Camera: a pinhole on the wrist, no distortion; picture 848 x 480 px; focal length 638.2 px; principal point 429.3 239.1 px. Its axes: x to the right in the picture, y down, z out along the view. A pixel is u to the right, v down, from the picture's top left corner.
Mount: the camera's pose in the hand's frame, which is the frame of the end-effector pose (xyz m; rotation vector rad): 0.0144 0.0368 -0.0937 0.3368 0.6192 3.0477
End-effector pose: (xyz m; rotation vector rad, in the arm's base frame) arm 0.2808 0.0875 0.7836 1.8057 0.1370 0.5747
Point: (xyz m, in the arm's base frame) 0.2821 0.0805 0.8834
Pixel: 462 97
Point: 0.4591 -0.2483 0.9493
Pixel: 477 233
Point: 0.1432 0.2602 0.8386
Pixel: behind the camera
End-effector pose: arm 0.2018 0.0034 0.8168 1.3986 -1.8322 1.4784
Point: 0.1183 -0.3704 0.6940
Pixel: 446 331
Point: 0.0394 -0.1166 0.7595
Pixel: 386 76
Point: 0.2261 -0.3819 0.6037
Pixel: 603 416
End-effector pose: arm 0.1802 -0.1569 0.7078 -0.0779 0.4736 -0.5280
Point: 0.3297 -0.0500 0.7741
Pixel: 518 186
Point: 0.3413 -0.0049 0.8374
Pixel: 615 180
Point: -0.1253 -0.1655 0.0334
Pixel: behind the camera
